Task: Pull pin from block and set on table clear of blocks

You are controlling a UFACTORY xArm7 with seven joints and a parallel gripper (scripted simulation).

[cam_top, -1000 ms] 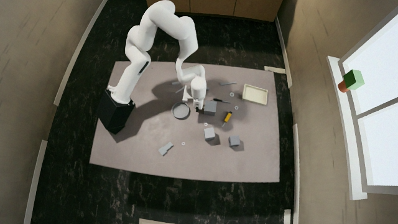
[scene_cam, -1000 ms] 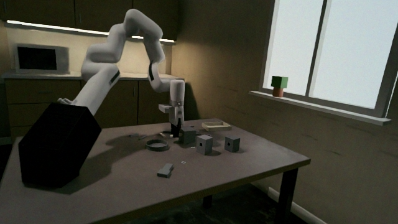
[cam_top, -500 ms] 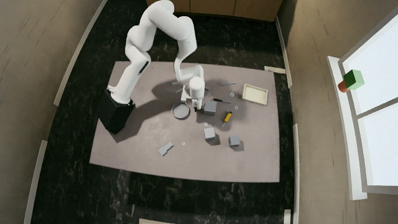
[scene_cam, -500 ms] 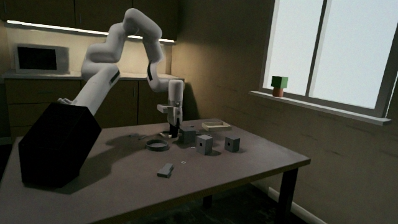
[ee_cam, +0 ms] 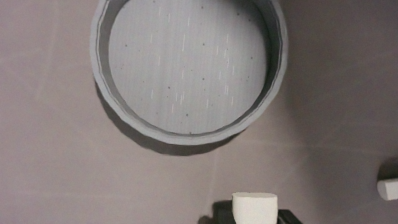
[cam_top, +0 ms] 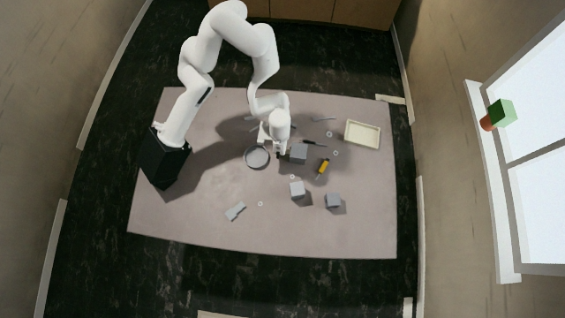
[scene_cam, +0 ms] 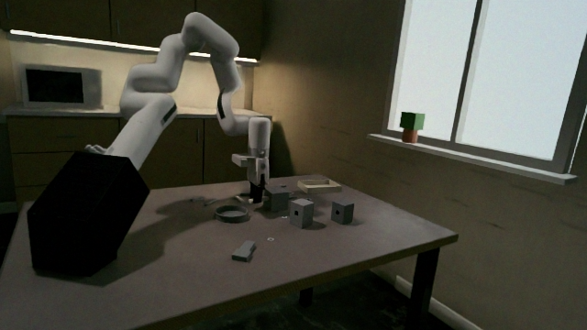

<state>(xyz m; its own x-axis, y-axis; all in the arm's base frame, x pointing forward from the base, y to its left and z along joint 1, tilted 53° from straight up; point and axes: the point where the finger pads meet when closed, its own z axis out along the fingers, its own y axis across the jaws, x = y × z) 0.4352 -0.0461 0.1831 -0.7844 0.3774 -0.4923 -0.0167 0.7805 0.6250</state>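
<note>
Now: the round grey dish 100 mm behind my hand, 40 mm to the right of it and 40 mm below it. The rest, counted from my hand: cream tray (380 mm ahead, 160 mm to the left, 40 mm below).
</note>
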